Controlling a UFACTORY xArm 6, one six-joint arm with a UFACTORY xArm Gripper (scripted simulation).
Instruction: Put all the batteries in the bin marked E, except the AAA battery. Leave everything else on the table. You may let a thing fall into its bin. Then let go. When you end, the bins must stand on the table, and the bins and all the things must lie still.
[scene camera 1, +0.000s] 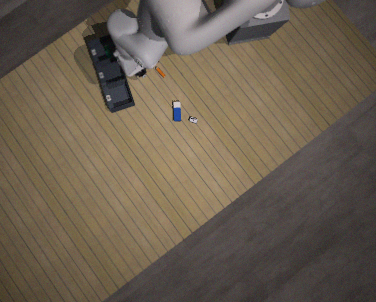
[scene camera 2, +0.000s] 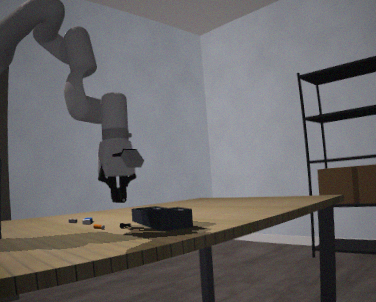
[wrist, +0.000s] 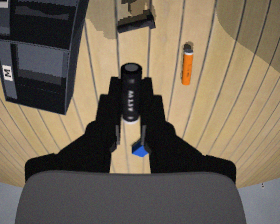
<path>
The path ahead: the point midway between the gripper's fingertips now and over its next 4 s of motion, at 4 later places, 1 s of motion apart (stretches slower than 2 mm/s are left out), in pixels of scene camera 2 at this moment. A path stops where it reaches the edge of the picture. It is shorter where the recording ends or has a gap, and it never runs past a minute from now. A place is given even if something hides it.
My gripper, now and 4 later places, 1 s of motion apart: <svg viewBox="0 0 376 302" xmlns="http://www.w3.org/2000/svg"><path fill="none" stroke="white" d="M119 201L165 200L167 209L166 208L164 178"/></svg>
</path>
